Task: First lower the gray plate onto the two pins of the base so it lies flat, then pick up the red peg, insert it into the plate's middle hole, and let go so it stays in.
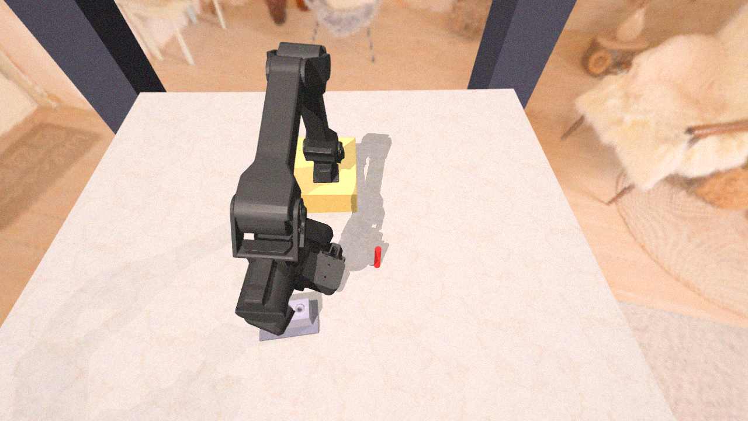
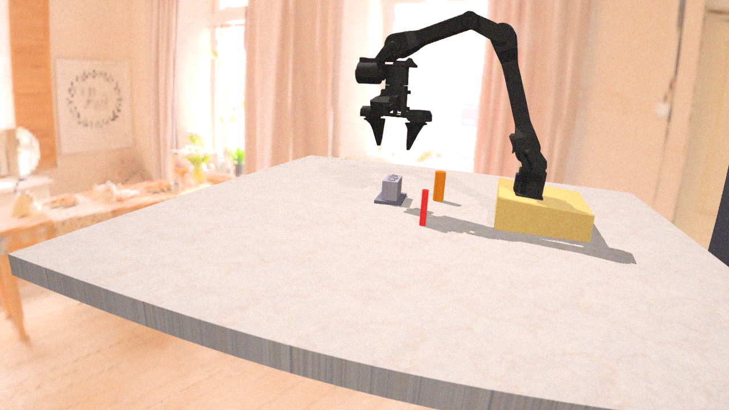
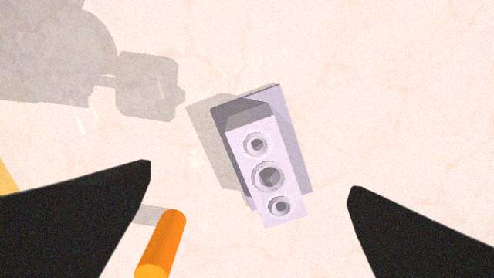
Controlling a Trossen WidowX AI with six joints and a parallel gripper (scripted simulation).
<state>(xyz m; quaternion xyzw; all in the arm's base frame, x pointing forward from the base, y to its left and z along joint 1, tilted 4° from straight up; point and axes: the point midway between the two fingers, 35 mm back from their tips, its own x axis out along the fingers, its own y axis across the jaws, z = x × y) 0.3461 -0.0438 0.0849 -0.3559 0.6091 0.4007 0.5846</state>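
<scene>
My gripper tip is now 11 cm past the red peg, 15 cm to the right of it and 10 cm above it. Round my gripper tip: gray plate (5 cm to the right, 10 cm below); then orange cylinder (12 cm behind, 10 cm to the right, 10 cm below); then base (5 cm to the right, 14 cm below).
</scene>
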